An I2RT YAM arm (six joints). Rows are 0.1 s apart.
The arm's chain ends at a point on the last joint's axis. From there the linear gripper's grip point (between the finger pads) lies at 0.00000 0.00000 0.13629 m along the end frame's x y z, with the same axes.
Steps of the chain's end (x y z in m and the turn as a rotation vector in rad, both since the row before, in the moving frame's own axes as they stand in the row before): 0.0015, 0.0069, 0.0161, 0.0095, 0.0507, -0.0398; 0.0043, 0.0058, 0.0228, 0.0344, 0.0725, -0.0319; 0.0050, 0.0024, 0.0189, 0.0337, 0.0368, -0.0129; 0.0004, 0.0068, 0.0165, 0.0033, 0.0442, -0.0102; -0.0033, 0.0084, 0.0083, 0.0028, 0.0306, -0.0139
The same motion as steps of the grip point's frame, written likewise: 0.0084, 0.0055, 0.0159, 0.0095, 0.0507, -0.0398; 0.0141, 0.0010, 0.0224, 0.0344, 0.0725, -0.0319; 0.0100, -0.0022, 0.0187, 0.0337, 0.0368, -0.0129; 0.0064, 0.0063, 0.0164, 0.0033, 0.0442, -0.0102; 0.0009, 0.0080, 0.0082, 0.0028, 0.0306, -0.0139
